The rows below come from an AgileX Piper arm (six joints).
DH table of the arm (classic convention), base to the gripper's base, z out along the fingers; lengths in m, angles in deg. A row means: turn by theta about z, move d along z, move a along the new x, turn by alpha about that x. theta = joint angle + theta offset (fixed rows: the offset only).
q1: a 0  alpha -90  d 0.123  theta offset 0
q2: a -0.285  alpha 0  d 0  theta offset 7.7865
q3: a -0.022  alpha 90  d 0  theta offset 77.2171
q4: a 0  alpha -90  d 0.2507  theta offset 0
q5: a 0  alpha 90  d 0  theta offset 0
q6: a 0  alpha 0  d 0.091  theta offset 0
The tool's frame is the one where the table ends.
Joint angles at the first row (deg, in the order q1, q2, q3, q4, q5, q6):
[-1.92 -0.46 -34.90 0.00 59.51 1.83]
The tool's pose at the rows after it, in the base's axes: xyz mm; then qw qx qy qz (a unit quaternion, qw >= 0):
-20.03 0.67 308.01 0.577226 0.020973 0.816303 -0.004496
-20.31 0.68 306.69 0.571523 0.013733 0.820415 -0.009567
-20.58 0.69 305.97 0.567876 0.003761 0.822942 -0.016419
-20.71 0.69 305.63 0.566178 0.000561 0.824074 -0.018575
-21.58 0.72 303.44 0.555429 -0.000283 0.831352 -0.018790
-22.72 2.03 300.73 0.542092 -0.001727 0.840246 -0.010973
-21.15 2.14 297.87 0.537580 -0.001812 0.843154 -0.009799
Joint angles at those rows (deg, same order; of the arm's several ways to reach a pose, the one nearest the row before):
[-1.92 -0.47 -34.88 0.00 59.83 1.03]
[-1.92 -0.47 -34.83 0.00 60.57 0.00]
[-1.92 -0.46 -34.83 0.00 61.06 -1.39]
[-1.92 -0.47 -34.83 0.00 61.28 -1.84]
[-1.92 -0.46 -34.83 0.00 62.77 -1.96]
[-1.92 -0.47 -34.83 0.88 64.63 -2.02]
[-1.92 -0.46 -34.20 1.00 64.61 -2.01]

